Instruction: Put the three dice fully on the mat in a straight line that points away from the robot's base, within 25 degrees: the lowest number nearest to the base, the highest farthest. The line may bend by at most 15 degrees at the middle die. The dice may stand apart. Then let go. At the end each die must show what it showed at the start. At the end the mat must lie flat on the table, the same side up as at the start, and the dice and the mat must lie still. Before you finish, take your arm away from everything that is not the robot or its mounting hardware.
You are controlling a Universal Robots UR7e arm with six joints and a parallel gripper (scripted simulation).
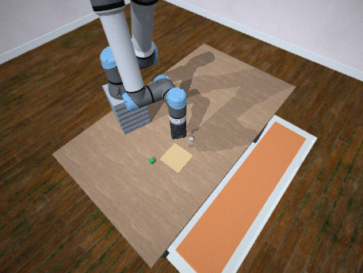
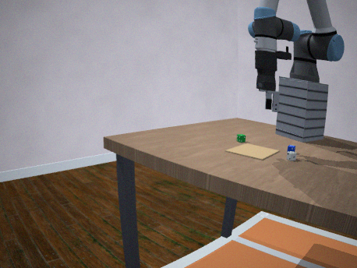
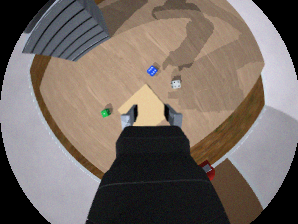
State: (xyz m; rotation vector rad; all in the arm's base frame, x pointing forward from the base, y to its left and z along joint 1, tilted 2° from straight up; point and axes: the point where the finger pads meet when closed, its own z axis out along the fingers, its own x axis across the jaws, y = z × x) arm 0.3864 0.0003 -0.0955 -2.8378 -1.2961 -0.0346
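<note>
My gripper is now 70 mm past the green die, 150 mm to the left of it and 150 mm above it. The rest, counted from my hand: tan mat: 20 mm ahead, 50 mm to the right, 160 mm below; then blue die: 70 mm behind, 70 mm to the left, 150 mm below; then white die: 20 mm ahead, 100 mm to the left, 150 mm below.
</note>
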